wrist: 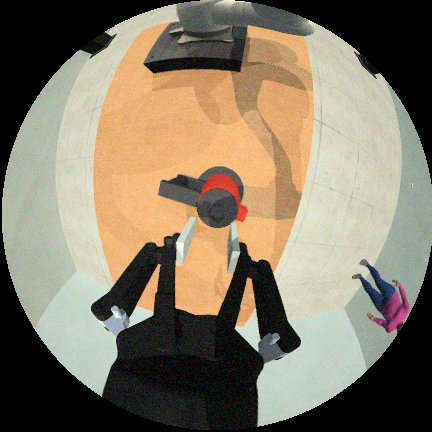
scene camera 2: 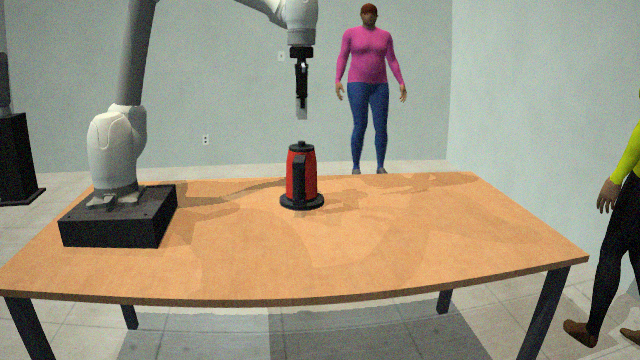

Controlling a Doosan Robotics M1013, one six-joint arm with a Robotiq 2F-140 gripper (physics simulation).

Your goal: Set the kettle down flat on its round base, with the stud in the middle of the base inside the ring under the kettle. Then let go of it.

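Note:
The red kettle (scene camera 2: 310, 175) (wrist: 220, 184) with a black lid and black handle stands upright on its round black base (scene camera 2: 315, 203) (wrist: 239, 185), which lies on the table. It looks flat and about centred on the base. The stud and the ring under the kettle are hidden. The handle points toward the camera in the scene view and to the left in the wrist view. My gripper (scene camera 2: 301, 116) (wrist: 211, 229) is open and empty, pointing down a clear gap above the lid knob, with its pale fingertips apart.
The wooden table (scene camera 2: 375, 250) (wrist: 160, 125) carries the arm's black mounting block (scene camera 2: 110, 232) (wrist: 195, 62) at the left in the scene view. A person in a pink top (scene camera 2: 369, 55) (wrist: 395, 312) stands behind the table, and a person in yellow-green (scene camera 2: 631, 150) stands partly in view at the right.

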